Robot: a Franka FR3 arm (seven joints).
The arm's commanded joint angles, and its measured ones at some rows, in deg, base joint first. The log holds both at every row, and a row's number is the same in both.
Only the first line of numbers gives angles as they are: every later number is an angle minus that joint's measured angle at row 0.
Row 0, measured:
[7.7 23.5 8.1 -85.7 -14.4 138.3 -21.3]
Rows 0 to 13, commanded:
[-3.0 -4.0 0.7 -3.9 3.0 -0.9 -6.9]
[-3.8 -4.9 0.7 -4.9 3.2 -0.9 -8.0]
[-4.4 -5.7 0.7 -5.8 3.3 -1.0 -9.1]
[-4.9 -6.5 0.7 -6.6 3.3 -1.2 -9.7]
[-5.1 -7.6 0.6 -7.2 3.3 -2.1 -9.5]
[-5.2 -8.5 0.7 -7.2 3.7 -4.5 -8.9]
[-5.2 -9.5 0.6 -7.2 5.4 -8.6 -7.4]
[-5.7 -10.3 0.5 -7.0 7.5 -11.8 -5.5]
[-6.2 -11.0 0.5 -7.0 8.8 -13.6 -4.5]
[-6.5 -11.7 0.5 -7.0 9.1 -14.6 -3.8]
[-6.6 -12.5 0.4 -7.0 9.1 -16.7 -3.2]
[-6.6 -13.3 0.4 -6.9 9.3 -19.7 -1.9]
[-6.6 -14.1 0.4 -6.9 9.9 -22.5 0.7]
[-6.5 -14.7 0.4 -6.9 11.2 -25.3 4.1]
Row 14, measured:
[-5.8 -11.1 -0.2 -4.6 8.3 -19.3 -2.8]
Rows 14 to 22, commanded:
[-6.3 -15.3 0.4 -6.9 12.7 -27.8 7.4]
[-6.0 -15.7 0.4 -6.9 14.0 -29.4 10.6]
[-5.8 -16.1 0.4 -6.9 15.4 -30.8 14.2]
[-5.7 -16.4 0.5 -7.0 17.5 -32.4 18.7]
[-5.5 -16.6 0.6 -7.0 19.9 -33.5 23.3]
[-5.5 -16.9 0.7 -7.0 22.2 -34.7 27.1]
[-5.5 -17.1 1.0 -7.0 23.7 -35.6 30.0]
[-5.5 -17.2 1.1 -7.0 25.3 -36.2 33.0]
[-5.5 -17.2 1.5 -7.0 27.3 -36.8 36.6]
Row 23, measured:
[-5.2 -15.4 0.8 -5.2 21.9 -35.2 27.2]
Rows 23 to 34, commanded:
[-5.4 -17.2 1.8 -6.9 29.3 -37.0 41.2]
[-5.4 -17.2 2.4 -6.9 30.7 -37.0 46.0]
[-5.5 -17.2 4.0 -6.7 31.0 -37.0 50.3]
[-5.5 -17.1 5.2 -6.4 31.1 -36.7 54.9]
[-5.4 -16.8 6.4 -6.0 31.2 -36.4 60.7]
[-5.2 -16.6 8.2 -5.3 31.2 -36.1 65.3]
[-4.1 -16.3 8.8 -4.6 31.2 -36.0 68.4]
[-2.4 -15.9 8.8 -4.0 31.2 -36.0 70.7]
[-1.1 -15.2 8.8 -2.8 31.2 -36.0 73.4]
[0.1 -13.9 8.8 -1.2 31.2 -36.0 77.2]
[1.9 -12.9 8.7 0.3 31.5 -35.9 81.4]
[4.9 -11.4 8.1 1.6 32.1 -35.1 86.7]
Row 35, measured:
[0.1 -15.4 8.8 -3.2 29.9 -36.2 75.4]
